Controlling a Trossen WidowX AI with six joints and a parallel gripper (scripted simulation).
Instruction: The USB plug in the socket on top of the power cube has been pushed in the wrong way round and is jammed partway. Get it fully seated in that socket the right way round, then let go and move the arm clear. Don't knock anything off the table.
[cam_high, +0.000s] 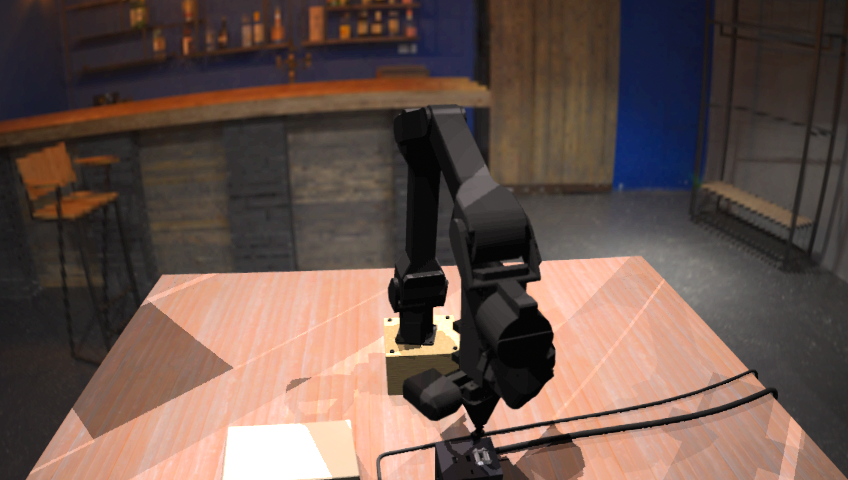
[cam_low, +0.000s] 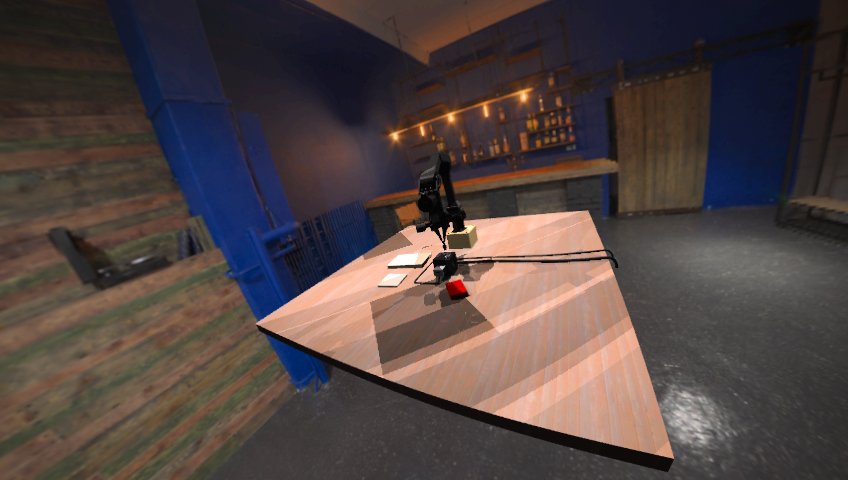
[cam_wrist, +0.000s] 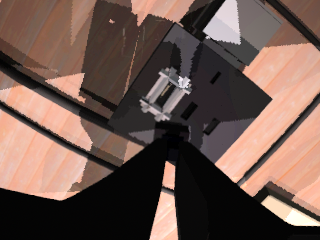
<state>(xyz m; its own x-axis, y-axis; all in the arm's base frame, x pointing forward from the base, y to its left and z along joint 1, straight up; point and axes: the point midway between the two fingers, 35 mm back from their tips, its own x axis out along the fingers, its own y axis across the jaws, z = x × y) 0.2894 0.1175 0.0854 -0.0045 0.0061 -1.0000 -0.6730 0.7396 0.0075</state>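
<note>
Now: gripper tip 20 mm above the dark USB plug. From my gripper tip the other things lie so: red object 130 mm ahead, 120 mm to the left, 130 mm below; cream pad 30 mm behind, 280 mm to the right, 130 mm below.
</note>
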